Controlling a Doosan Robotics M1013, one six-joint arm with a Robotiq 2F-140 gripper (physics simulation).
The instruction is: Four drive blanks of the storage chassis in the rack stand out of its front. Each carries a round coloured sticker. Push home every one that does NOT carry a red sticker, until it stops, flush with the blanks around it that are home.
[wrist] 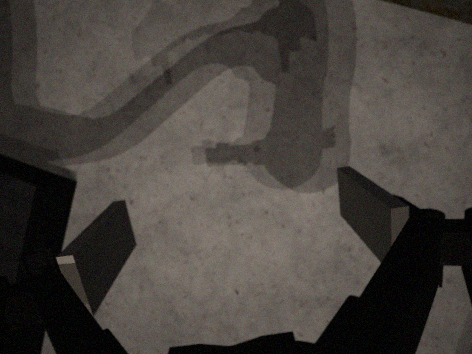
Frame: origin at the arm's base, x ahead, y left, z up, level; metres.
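Seen in the pictures: gripper, fingertip midpoint: point(233, 207).
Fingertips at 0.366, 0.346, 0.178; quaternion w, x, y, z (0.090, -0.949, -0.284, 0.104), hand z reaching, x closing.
A point is followed by its place in that frame, as x, y, z.
My gripper point(233, 207) @(0.366, 0.346, 0.178) is open, its two flat dark finger pads standing wide apart in the lower half of the wrist view, with the pale speckled floor showing between them. The rack, the storage chassis, the drive blanks and their stickers cannot be made out in the wrist view, so I cannot tell how they stand or where the gripper is relative to them.
A dark boxy object point(55, 205) @(0.105, 0.180, -0.047) stands at the left edge, close beside the left finger. Shadows of the arm and gripper fall across the pale floor point(200, 280) @(0.343, 0.170, -0.087). A dark brownish area point(445, 7) shows at the top right corner.
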